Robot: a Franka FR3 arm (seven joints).
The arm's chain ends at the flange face. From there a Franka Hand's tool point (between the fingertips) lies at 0.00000 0.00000 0.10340 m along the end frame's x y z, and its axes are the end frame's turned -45 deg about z.
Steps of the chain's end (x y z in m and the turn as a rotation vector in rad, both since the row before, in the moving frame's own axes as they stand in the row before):
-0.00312, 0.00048, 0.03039, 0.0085, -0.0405, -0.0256
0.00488, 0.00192, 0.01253, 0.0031, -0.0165, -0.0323
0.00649, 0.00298, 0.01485, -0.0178, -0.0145, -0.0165
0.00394, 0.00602, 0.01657, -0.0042, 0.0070, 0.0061
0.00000, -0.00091, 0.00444, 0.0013, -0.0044, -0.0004
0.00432, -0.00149, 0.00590, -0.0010, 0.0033, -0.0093
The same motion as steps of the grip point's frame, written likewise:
-0.00493, -0.00542, 0.03030, 0.0346, -0.0226, -0.0256
0.00109, 0.00339, 0.01252, 0.0139, -0.0095, -0.0323
0.00012, 0.00696, 0.01482, -0.0023, -0.0228, -0.0165
-0.00127, 0.00786, 0.01657, -0.0079, 0.0020, 0.0061
0.00042, -0.00106, 0.00444, 0.0040, -0.0022, -0.0004
0.00428, 0.00231, 0.00590, -0.0030, 0.0016, -0.0093

